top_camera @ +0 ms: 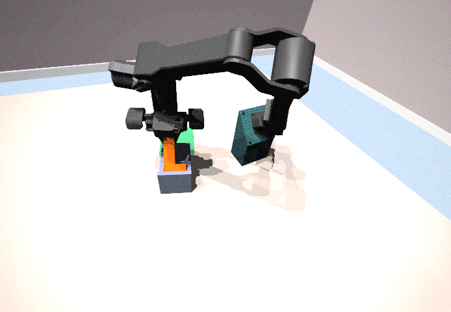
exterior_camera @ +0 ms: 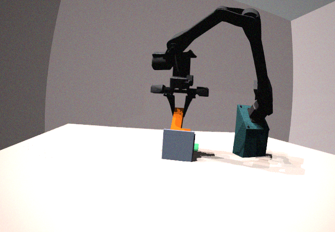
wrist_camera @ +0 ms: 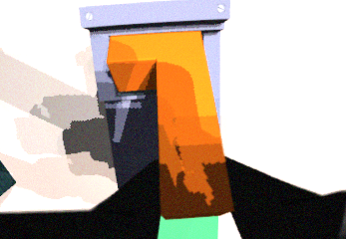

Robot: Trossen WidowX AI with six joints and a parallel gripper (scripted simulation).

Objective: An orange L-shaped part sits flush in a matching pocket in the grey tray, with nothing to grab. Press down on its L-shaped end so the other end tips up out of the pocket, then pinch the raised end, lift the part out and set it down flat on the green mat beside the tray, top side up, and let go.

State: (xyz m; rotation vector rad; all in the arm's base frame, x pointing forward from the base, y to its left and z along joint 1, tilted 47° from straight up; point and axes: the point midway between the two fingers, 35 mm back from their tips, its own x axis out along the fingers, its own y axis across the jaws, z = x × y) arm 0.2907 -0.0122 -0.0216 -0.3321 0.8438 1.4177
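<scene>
My gripper tip is 60 mm past the green mat, 130 mm to the left of it and 140 mm above it. The rest, counted from my gripper tip: orange L-shaped part 40 mm to the left, 30 mm below.
</scene>
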